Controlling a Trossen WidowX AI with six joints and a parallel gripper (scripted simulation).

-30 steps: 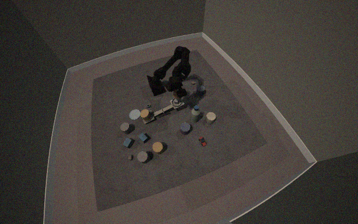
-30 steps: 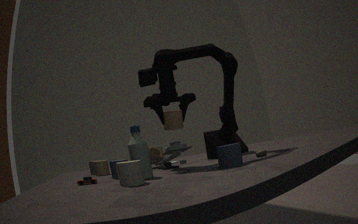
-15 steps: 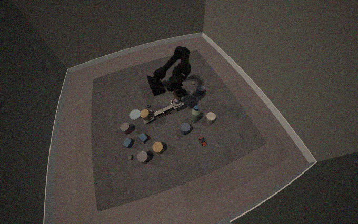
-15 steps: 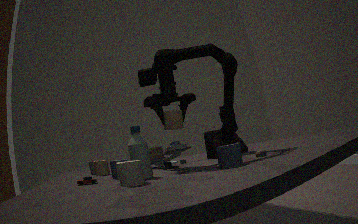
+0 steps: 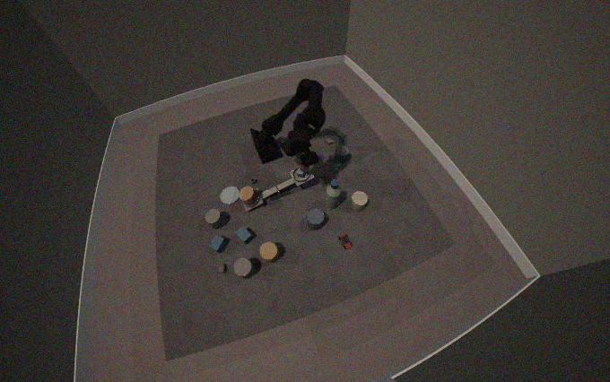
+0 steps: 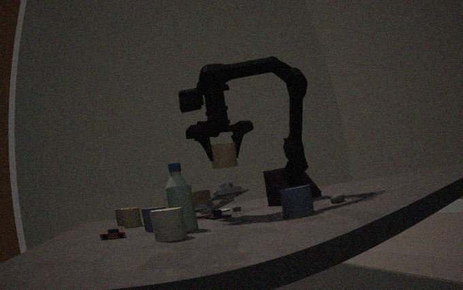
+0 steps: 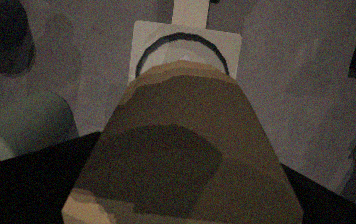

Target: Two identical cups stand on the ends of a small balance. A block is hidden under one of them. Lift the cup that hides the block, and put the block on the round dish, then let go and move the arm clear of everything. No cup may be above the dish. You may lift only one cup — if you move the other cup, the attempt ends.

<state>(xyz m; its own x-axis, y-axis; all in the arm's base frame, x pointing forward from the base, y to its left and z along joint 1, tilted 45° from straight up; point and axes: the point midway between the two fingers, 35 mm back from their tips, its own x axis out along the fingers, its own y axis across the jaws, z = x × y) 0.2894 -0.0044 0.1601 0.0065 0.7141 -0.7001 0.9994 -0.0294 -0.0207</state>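
Right now my gripper tip is 90 mm past the pale blue round dish, 360 mm to the left of it and 170 mm above it. Also, from my gripper tip: red toy car (350 mm ahead, 30 mm to the left, 160 mm below).
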